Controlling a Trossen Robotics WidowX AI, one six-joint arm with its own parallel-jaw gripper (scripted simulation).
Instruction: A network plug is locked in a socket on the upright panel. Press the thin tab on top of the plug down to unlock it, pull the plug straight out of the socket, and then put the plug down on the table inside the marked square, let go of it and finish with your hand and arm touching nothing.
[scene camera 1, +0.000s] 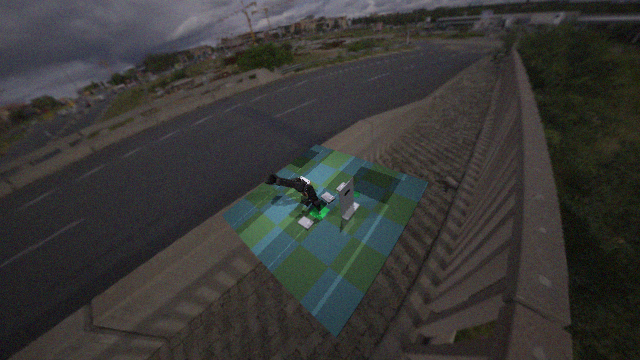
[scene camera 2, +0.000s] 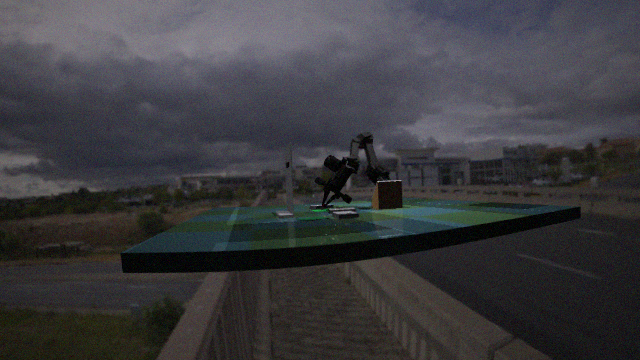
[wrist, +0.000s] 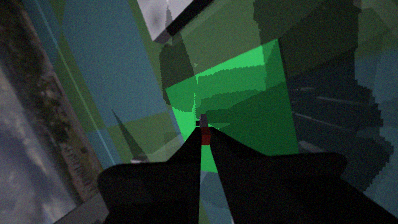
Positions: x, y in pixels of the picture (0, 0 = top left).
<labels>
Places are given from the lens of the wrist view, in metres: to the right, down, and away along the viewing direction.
gripper (wrist: 204, 131): 0.01, 0.02, 0.11
green marked square (wrist: 246, 97): 0.04, -0.01, 0.10
</labels>
